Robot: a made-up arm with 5 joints.
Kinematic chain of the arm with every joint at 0, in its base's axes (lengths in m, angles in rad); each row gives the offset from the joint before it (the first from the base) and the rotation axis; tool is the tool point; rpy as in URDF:
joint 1: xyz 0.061 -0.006 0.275 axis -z
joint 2: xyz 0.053 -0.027 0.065 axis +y
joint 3: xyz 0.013 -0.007 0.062 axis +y
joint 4: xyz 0.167 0 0.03 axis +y
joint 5: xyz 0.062 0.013 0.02 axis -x
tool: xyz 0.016 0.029 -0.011 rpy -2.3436 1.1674 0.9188
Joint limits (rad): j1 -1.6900..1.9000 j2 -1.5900..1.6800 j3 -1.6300..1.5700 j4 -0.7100..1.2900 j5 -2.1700..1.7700
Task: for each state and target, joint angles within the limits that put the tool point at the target. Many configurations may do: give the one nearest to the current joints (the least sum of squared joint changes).
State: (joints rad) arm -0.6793 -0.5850 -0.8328 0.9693 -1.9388
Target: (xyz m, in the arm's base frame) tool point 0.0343 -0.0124 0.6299
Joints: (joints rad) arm -0.1041 -0.8644 -0.9585 1.1111 -1.3374
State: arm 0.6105 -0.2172 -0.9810 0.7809 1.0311
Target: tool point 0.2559 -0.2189 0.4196
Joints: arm 0.7729 0.2481 -0.5451 0.9325 1.0571
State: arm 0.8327 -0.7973 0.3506 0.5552 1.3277
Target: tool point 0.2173 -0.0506 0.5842
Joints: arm 0.1484 -0.8241 -0.0900 0.2120 1.2082
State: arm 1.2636 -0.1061 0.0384 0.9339 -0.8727
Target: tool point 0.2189 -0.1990 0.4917
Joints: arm 0.9157 -0.4692 -0.0476 1.1217 -0.7576
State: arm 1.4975 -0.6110 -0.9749 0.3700 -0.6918
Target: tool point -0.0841 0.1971 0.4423
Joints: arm 0.9356 -1.3182 -1.3467 0.2665 -1.0113
